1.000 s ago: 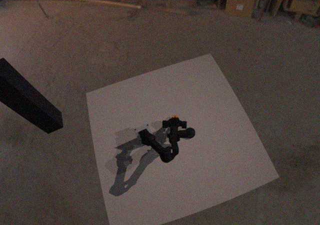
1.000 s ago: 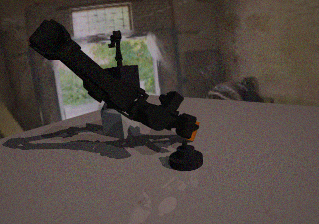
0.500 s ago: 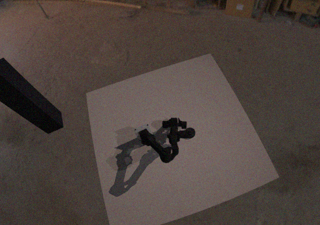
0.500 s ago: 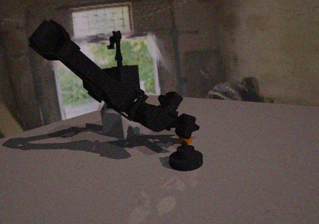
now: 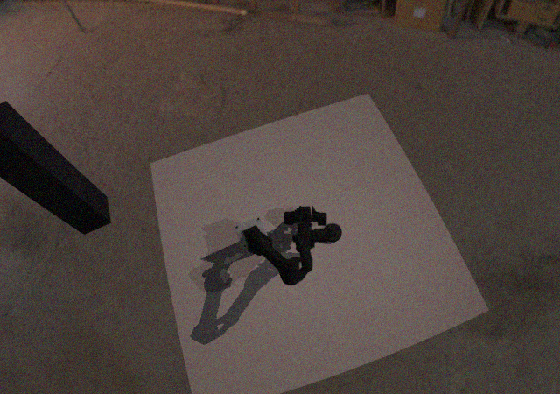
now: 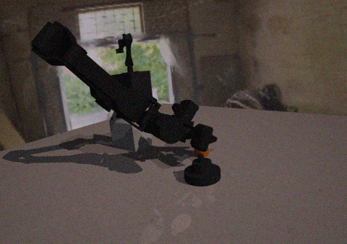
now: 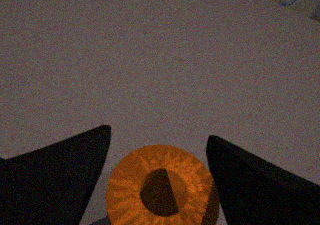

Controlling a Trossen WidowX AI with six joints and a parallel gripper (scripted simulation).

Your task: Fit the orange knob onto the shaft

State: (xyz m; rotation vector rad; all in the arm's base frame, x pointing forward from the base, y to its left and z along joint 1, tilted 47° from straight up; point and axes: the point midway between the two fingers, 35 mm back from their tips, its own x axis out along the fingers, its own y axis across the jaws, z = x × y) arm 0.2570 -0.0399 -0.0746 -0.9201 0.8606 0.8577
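The orange knob is 3 cm to the right of my gripper tip, 2 cm behind it and 1 cm below it. Round my gripper tip: dark round pedestal: 16 cm to the right, 6 cm ahead, 1 cm below.
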